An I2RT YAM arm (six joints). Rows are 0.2 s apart.
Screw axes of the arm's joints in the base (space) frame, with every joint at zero. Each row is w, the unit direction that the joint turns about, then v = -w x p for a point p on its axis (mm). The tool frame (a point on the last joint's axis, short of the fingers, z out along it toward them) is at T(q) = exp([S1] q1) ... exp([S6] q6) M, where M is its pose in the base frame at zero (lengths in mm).
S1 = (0, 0, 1, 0, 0, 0)
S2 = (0, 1, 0, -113.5, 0, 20)
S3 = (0, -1, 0, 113.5, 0, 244)
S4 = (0, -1, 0, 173.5, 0, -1)
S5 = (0, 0, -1, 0, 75, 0)
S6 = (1, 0, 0, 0, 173.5, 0)
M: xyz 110.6 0 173.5 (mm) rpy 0 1.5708 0 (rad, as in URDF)
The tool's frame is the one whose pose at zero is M.
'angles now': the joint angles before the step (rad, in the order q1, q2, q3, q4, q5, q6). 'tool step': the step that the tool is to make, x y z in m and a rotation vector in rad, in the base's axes. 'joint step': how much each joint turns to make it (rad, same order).
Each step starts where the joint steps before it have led.
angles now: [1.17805 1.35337 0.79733 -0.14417 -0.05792 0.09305]
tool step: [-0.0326 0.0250 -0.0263 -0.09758 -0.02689 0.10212]
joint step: [0.14056 0.11155 0.00877 0.01836 0.06635 -0.01566]
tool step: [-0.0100 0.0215 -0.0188 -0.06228 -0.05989 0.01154]
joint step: [0.05651 0.11648 0.04209 0.02781 0.08325 -0.01745]
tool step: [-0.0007 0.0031 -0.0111 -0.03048 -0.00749 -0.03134]
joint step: [0.00796 0.03930 -0.00011 0.00862 0.03589 0.02084]
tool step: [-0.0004 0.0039 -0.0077 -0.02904 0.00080 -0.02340]
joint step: [0.00585 0.03583 0.01289 -0.00850 0.02219 0.01978]
